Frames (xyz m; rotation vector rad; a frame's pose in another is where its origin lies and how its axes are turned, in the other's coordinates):
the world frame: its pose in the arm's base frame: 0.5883 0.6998 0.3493 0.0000 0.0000 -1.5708
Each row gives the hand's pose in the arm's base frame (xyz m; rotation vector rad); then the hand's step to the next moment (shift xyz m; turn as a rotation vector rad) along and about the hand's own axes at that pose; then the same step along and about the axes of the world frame.
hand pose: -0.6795 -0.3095 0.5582 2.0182 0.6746 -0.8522
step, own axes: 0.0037 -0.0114 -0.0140 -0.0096 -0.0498 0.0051
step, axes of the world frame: -0.0182 -0.0013 -0.0023 -0.0200 -0.0430 -0.0187
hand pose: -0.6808 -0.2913 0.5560 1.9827 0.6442 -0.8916
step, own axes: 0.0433 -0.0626 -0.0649 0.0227 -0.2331 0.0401
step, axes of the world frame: -0.0919 0.0046 -0.0392 -0.0868 -0.1653 -0.1469
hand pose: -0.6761 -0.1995 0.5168 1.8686 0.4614 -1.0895
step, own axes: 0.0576 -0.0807 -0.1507 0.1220 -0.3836 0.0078
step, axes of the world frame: -0.1629 0.0517 -0.0577 -0.1823 -0.1972 -0.3000
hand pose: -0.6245 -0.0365 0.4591 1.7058 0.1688 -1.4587
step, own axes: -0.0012 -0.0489 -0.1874 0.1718 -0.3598 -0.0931
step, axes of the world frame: -0.1561 0.1095 -0.0343 -0.2145 -0.0929 -0.3362
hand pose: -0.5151 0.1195 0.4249 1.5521 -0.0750 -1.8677
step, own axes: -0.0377 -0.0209 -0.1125 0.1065 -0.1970 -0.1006
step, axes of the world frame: -0.0783 0.0911 -0.0095 -0.1294 -0.0075 -0.2085
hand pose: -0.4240 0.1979 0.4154 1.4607 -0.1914 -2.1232
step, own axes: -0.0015 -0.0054 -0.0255 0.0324 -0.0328 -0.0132
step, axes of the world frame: -0.0101 0.0213 -0.0112 -0.0134 -0.0082 -0.0453
